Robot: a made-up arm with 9 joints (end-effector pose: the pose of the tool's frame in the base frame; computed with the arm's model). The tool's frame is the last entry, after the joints. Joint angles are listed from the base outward.
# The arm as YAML. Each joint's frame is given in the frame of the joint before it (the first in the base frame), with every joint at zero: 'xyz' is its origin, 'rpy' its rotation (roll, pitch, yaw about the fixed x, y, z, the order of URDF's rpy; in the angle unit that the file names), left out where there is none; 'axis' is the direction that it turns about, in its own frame. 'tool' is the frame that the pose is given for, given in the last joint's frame.
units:
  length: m
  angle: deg
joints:
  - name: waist
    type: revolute
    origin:
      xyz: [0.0, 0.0, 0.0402]
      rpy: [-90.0, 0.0, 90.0]
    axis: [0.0, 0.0, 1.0]
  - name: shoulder
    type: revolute
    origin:
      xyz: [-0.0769, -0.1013, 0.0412]
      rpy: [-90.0, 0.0, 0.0]
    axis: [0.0, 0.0, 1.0]
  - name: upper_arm
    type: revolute
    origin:
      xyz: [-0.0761, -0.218, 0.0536]
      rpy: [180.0, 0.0, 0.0]
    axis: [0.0, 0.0, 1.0]
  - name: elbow
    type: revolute
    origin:
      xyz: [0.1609, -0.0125, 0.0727]
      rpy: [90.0, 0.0, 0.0]
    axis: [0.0, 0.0, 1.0]
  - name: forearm
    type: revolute
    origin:
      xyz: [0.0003, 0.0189, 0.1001]
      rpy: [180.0, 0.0, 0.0]
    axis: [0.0, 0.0, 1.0]
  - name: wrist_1
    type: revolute
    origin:
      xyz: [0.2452, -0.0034, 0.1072]
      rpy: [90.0, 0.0, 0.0]
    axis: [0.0, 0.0, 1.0]
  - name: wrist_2
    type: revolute
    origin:
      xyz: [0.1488, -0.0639, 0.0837]
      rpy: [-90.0, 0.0, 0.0]
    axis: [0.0, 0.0, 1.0]
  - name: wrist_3
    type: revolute
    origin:
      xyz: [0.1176, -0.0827, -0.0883]
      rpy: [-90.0, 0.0, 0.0]
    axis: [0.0, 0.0, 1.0]
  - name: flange
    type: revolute
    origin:
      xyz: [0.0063, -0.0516, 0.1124]
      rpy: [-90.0, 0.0, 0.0]
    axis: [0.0, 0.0, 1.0]
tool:
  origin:
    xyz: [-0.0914, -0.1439, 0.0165]
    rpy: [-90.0, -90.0, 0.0]
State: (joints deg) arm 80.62 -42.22 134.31 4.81 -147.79 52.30 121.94 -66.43 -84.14
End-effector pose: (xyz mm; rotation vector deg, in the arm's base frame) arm -163.7 373.8 17.2 33.32 -0.69 134.42
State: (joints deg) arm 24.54 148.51 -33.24 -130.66 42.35 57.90 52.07 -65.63 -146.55
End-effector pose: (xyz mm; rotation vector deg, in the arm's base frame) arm 303.4 366.1 -193.3 4.56 -18.03 71.70
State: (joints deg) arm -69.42 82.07 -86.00 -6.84 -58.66 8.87 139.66 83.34 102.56
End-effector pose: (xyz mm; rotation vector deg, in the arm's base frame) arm -401.5 -419.8 -36.4 -63.38 31.05 -91.75
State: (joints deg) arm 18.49 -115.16 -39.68 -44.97 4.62 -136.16 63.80 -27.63 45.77
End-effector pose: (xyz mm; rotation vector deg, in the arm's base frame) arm -60.0 -245.9 56.3 -14.49 -28.12 -39.95
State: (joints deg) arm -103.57 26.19 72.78 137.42 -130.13 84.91 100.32 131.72 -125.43
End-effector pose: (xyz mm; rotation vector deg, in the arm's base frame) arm -435.8 325.7 -88.0 -5.82 -28.70 -130.26
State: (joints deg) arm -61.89 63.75 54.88 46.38 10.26 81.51 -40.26 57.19 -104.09
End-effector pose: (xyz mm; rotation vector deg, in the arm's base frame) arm -304.1 -255.4 599.0 9.56 -22.71 27.85
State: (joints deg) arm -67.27 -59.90 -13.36 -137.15 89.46 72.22 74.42 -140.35 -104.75
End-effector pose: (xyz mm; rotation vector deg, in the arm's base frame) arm -91.0 -736.8 -263.0 -29.75 -132.19 -110.15
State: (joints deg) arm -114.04 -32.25 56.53 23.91 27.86 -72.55 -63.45 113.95 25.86
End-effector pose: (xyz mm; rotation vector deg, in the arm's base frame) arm -554.9 -310.2 98.9 -110.21 -135.68 24.13
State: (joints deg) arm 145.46 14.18 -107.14 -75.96 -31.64 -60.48 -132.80 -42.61 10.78
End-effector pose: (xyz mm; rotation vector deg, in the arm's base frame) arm 12.4 600.7 273.8 95.06 85.00 -91.26
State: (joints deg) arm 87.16 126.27 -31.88 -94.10 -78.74 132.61 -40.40 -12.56 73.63
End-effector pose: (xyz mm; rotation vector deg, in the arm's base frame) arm 455.9 223.6 -11.3 38.21 -16.66 3.38
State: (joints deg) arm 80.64 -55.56 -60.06 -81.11 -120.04 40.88 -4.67 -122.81 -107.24
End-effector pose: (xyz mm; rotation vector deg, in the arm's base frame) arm -44.4 703.7 -89.1 -28.50 -97.49 141.45
